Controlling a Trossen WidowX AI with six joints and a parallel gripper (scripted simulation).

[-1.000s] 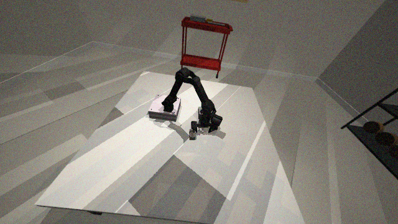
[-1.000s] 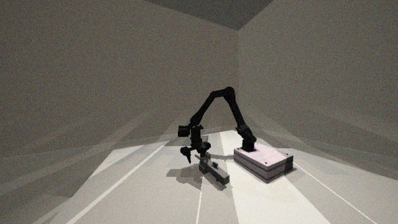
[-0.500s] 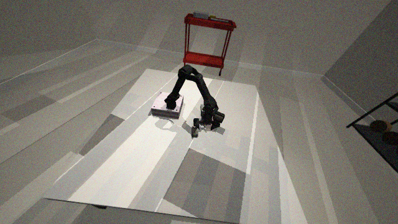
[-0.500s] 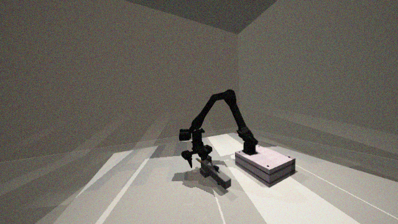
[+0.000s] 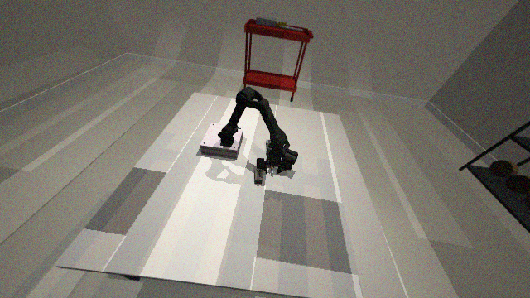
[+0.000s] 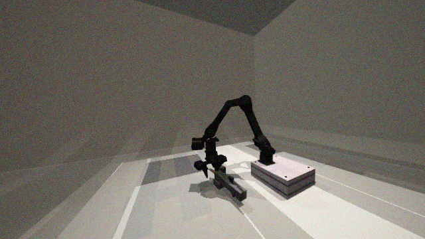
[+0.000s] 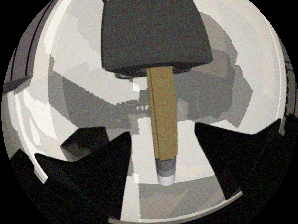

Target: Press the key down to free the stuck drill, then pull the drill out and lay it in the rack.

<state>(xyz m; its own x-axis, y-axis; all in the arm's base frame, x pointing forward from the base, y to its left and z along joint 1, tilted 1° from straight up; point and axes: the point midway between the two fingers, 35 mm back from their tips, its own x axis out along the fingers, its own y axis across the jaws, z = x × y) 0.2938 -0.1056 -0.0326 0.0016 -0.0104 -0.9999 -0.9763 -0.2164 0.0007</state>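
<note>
Right now the drill is 40 mm to the left of my gripper tip, 30 mm above it and 10 mm behind it. Round my gripper tip: small key: 160 mm to the left, 40 mm behind, 40 mm above; rack: 70 mm behind, 50 mm to the right.
</note>
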